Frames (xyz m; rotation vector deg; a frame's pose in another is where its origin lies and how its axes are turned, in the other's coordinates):
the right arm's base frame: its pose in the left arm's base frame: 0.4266 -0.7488 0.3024 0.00 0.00 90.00
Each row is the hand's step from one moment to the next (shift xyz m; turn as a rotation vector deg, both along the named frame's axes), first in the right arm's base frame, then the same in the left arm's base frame.
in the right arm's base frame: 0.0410 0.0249 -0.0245 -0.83 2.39 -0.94
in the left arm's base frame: -0.0249 0.0410 -0.0245 -2.39 -0.83 -0.94
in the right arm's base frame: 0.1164 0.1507 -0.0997 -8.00 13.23 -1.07
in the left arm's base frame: -0.1507 0.1164 -0.0997 -13.23 -8.00 -1.07
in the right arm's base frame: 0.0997 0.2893 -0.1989 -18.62 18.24 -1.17
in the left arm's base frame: -0.2893 0.0997 -0.1989 -18.24 -18.62 -1.17
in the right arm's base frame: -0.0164 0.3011 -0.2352 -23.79 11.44 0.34
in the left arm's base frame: -0.3011 -0.0164 -0.2352 -11.44 -23.79 0.34
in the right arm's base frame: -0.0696 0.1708 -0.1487 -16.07 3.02 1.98
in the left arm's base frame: -0.1708 -0.0696 -0.1487 -3.02 -16.07 1.98
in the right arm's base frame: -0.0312 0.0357 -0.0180 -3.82 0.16 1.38
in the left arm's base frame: -0.0357 -0.0312 -0.0180 -0.16 -3.82 1.38
